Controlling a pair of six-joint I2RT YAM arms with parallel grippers.
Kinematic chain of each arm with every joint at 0, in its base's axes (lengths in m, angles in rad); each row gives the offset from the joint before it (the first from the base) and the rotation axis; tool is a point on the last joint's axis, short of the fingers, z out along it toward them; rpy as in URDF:
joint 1: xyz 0 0 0.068 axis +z
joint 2: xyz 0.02 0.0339 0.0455 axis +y
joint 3: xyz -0.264 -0.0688 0 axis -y
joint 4: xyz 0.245 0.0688 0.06 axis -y
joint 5: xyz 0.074 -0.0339 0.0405 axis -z
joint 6: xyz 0.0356 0 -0.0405 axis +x
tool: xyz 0 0 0 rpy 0 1.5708 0
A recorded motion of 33 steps. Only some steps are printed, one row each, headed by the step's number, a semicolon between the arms.
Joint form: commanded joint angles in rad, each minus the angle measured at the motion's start. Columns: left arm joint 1, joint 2, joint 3, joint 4, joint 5, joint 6; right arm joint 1, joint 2, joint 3, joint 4, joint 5, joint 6.
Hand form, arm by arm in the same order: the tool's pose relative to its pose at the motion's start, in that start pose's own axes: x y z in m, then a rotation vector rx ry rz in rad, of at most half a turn. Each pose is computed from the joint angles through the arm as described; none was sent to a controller.
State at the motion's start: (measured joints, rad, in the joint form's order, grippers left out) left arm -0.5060 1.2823 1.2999 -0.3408 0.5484 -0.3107; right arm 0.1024 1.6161 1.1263 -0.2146 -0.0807 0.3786
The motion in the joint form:
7: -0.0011 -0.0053 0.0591 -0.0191 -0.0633 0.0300; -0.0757 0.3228 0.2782 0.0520 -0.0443 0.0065
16: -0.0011 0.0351 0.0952 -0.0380 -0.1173 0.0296; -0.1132 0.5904 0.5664 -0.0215 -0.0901 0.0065
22: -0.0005 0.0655 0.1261 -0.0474 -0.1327 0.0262; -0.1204 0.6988 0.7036 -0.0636 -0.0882 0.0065
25: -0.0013 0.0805 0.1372 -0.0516 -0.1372 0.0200; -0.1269 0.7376 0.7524 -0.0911 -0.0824 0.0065
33: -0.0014 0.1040 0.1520 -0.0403 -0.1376 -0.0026; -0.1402 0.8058 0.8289 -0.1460 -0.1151 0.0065
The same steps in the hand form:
7: -0.0153 -0.0087 -0.0090 -0.0481 -0.0557 0.0527; -0.0424 -0.0240 0.0756 0.0080 -0.0165 0.0543
16: -0.0200 -0.0029 -0.0010 -0.1056 -0.0524 0.0403; -0.0635 -0.0444 0.1390 0.0082 0.0351 0.0868
22: -0.0246 0.0000 0.0046 -0.1230 -0.0499 0.0324; -0.0714 -0.0502 0.1633 0.0192 0.0443 0.0938
25: -0.0255 0.0018 0.0081 -0.1286 -0.0444 0.0227; -0.0728 -0.0552 0.1716 0.0347 0.0563 0.1009
33: -0.0281 0.0047 0.0138 -0.1277 -0.0481 0.0013; -0.0706 -0.0650 0.1866 0.0275 0.1054 0.1197

